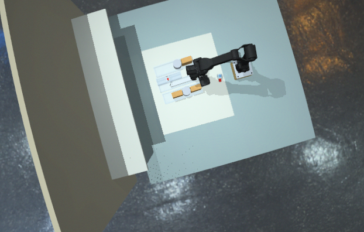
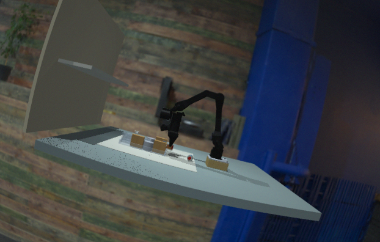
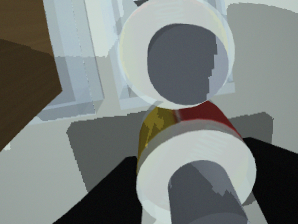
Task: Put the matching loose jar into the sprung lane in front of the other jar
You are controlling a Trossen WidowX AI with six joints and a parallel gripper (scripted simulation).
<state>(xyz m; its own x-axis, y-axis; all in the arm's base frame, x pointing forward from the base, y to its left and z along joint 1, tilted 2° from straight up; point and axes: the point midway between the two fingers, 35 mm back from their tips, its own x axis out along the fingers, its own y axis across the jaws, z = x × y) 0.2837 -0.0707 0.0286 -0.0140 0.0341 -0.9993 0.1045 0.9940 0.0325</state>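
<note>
The lane is 19 cm ahead of my gripper tip, 4 cm to the right of it and 3 cm below it. Also, from my gripper tip: small jar: 12 cm behind, 8 cm to the left, 3 cm below; shelf: 55 cm ahead, 6 cm to the right, 32 cm above; red mark: 22 cm ahead, 6 cm to the right, 2 cm above.
</note>
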